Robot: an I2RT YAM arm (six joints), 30 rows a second.
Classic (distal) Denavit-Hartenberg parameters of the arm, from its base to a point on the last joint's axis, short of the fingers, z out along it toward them. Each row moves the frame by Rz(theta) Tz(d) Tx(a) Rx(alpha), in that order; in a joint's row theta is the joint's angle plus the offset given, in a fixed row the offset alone. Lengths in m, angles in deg.
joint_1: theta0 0  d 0.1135  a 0.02  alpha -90
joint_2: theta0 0  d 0  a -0.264  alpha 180
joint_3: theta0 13.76  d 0  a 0.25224  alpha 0
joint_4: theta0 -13.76  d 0  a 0.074  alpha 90
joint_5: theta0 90  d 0  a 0  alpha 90
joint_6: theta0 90  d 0.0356  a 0  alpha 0
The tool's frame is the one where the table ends.
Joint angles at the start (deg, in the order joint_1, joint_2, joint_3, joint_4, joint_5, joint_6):
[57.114 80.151 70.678 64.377 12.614 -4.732]
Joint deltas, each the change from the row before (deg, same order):
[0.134 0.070 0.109 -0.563 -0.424 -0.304]
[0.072 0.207 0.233 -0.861 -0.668 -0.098]
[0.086 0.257 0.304 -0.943 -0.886 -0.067]
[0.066 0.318 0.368 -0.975 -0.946 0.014]
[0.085 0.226 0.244 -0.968 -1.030 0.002]
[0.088 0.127 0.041 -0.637 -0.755 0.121]
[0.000 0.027 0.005 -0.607 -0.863 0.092]
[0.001 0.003 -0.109 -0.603 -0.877 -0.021]
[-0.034 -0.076 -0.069 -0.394 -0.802 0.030]
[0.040 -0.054 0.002 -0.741 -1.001 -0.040]
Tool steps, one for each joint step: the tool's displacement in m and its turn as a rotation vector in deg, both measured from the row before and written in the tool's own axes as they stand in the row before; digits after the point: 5 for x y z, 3 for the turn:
[0.00104 0.00109 0.00021 -0.545 0.491 -0.310]
[0.00210 0.00112 0.00066 -0.781 0.763 -0.213]
[0.00229 0.00139 0.00089 -1.014 0.804 -0.172]
[0.00251 0.00138 0.00113 -1.066 0.827 -0.098]
[0.00235 0.00143 0.00072 -1.164 0.847 -0.084]
[0.00194 0.00113 0.00008 -0.873 0.650 0.084]
[0.00130 0.00066 0.00001 -0.914 0.546 0.010]
[0.00167 0.00065 -0.00035 -0.936 0.631 -0.102]
[0.00046 0.00033 -0.00023 -0.810 0.313 -0.034]
[0.00090 0.00091 -0.00005 -1.083 0.593 -0.068]

